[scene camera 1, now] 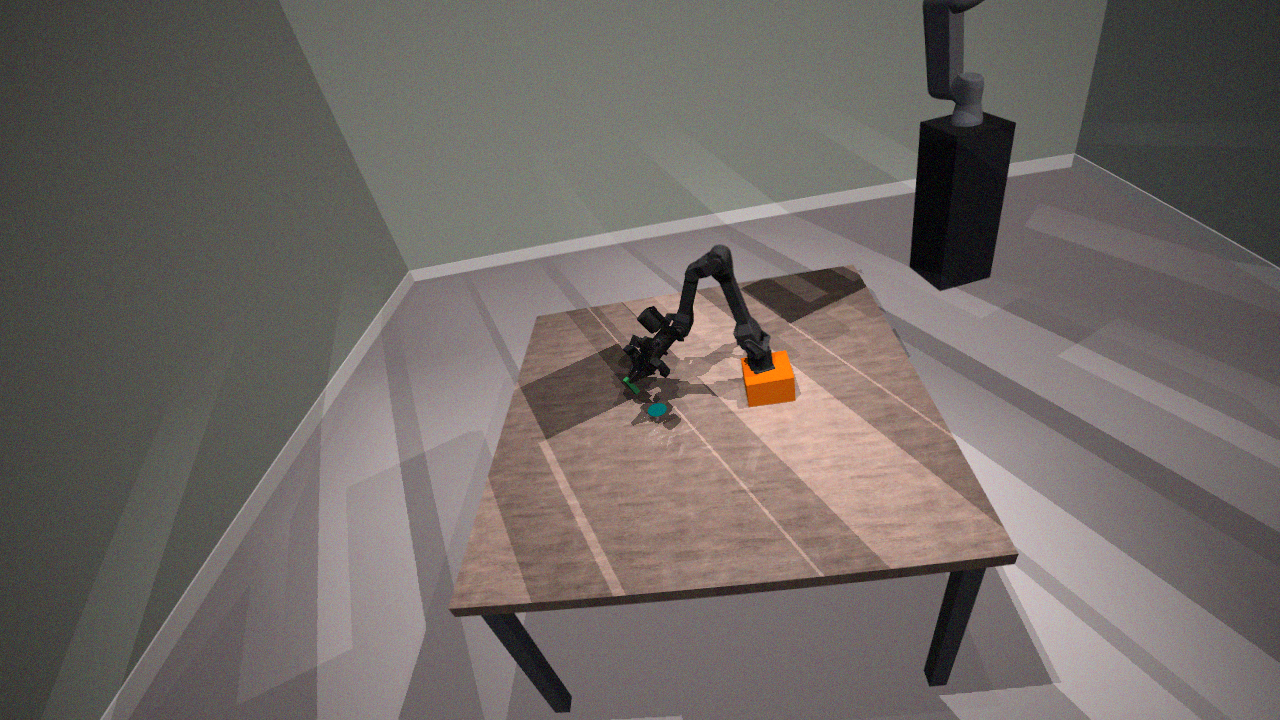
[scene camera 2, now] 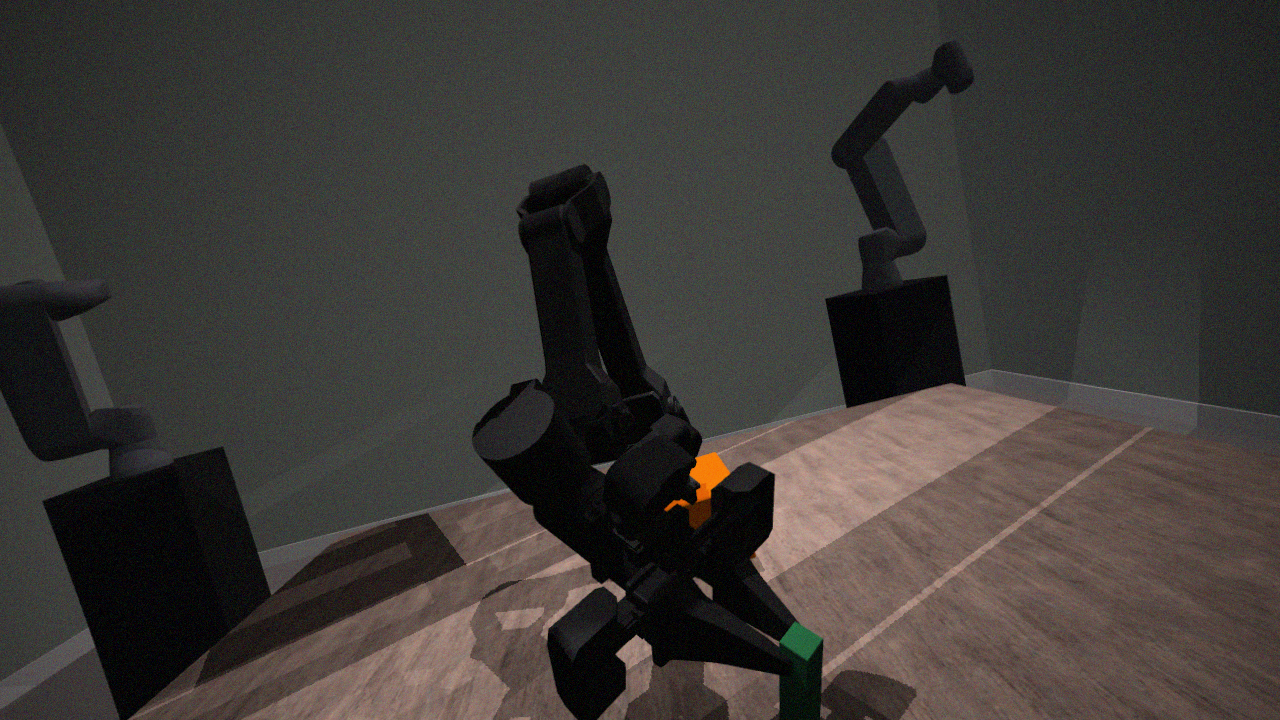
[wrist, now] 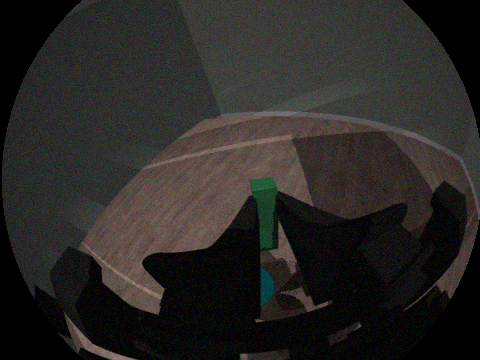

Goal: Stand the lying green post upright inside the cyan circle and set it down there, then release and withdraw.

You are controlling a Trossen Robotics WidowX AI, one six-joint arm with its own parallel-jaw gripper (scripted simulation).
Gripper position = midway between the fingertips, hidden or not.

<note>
My gripper [scene camera 2: 800,657] carries a green post [wrist: 264,190].
My gripper is seen too in scene camera 1 [scene camera 1: 628,381] and in the wrist view [wrist: 264,198].
</note>
